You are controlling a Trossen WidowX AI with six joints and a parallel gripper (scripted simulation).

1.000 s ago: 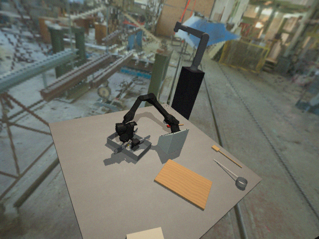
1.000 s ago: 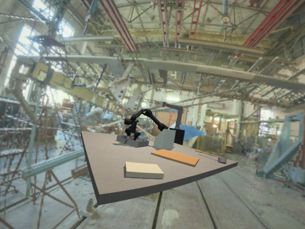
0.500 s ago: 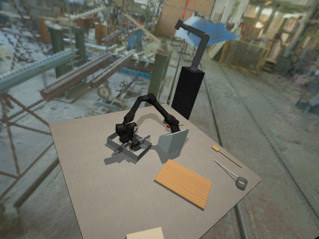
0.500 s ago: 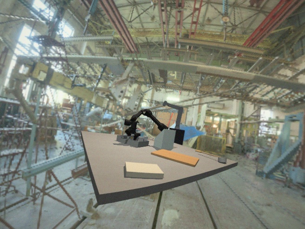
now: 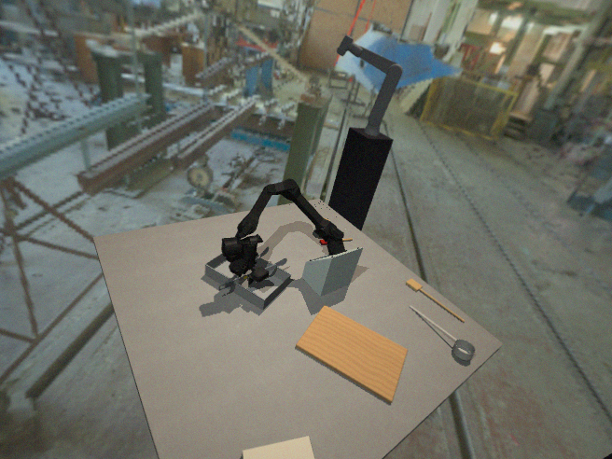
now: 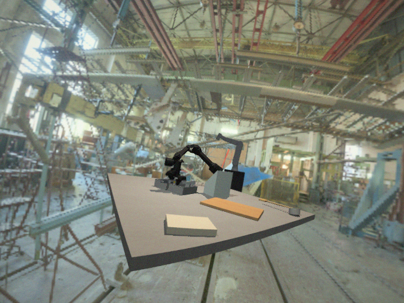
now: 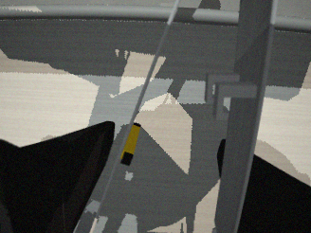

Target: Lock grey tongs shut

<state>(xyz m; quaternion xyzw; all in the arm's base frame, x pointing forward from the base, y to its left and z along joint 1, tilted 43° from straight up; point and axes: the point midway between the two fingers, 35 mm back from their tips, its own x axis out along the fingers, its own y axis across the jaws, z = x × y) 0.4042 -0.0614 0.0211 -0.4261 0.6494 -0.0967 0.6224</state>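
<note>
My gripper tip is 30 mm to the left of the grey roasting tin and 30 mm past it. From my gripper tip the other things lie so: beige block 660 mm to the left, 140 mm ahead, 20 mm below; then wooden board 420 mm to the left, 270 mm behind, 20 mm below.
</note>
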